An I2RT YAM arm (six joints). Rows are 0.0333 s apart.
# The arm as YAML. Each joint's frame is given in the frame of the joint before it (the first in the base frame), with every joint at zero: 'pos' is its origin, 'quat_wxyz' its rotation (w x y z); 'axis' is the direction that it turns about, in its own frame. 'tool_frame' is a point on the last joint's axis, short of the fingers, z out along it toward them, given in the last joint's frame.
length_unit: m
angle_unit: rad
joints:
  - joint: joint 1
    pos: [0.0, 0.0, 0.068]
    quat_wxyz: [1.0, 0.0, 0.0, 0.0]
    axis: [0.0, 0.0, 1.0]
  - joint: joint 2
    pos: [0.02, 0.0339, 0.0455]
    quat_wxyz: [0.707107, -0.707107, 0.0, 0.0]
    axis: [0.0, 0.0, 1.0]
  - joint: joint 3
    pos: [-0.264, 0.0, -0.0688]
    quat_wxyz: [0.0, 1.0, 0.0, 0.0]
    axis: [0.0, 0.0, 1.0]
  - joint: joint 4
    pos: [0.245, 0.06, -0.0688]
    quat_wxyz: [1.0, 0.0, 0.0, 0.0]
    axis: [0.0, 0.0, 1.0]
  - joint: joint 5
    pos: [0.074, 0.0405, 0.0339]
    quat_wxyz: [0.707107, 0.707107, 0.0, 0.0]
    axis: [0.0, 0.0, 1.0]
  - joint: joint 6
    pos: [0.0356, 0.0, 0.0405]
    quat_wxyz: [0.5, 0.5, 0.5, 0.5]
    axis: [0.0, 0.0, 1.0]
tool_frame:
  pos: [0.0, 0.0, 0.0]
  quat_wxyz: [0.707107, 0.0, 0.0, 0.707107]
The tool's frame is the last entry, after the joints.
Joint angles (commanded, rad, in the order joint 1, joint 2, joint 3, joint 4, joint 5, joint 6), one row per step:
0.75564 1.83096 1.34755 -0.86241 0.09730 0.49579
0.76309 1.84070 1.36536 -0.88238 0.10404 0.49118
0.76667 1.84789 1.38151 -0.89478 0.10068 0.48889
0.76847 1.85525 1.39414 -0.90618 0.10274 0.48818
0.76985 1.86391 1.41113 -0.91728 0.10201 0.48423
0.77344 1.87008 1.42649 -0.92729 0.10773 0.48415
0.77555 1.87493 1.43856 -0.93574 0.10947 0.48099
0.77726 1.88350 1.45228 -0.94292 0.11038 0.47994
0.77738 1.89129 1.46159 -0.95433 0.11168 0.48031
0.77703 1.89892 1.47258 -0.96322 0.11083 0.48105
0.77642 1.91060 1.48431 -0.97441 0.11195 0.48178
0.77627 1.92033 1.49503 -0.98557 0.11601 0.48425
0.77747 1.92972 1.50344 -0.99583 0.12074 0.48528
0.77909 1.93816 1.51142 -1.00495 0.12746 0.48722
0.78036 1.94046 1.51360 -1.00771 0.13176 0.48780
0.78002 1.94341 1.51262 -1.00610 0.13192 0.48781
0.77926 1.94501 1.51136 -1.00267 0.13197 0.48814
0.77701 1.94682 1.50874 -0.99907 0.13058 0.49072
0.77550 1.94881 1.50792 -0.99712 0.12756 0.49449
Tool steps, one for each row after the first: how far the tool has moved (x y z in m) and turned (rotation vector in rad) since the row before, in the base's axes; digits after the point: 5 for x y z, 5 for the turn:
-0.00043 0.00294 0.00104 -0.01401 0.00375 0.01046
0.00046 0.00239 0.00160 -0.00052 0.00459 0.00651
0.00069 0.00146 0.00063 -0.00586 0.00296 0.00207
0.00132 0.00201 0.00134 -0.00226 0.00223 0.00538
0.00063 0.00216 0.00180 -0.00461 -0.00333 0.00253
0.00054 0.00153 0.00138 -0.00276 -0.00050 0.00484
0.00115 0.00196 0.00055 -0.00229 0.00076 0.00255
0.00069 0.00068 -0.00046 -0.00777 0.00617 -0.00049
0.00112 0.00096 0.00008 -0.00313 0.00456 -0.00092
0.00141 0.00101 -0.00121 -0.00845 0.00720 -0.00152
0.00111 0.00081 -0.00079 -0.00950 0.00453 -0.00324
0.00056 0.00095 -0.00127 -0.01102 0.00476 -0.00054
0.00047 0.00099 -0.00103 -0.01110 0.00218 -0.00125
-0.00005 0.00041 -0.00027 -0.00494 -0.00094 0.00011
0.00030 0.00011 -0.00129 -0.00174 0.00154 -0.00037
0.00043 0.00001 -0.00085 0.00043 -0.00044 -0.00109
0.00065 -0.00048 -0.00129 0.00088 0.00156 -0.00460
0.00050 -0.00016 -0.00091 0.00223 0.00271 -0.00481

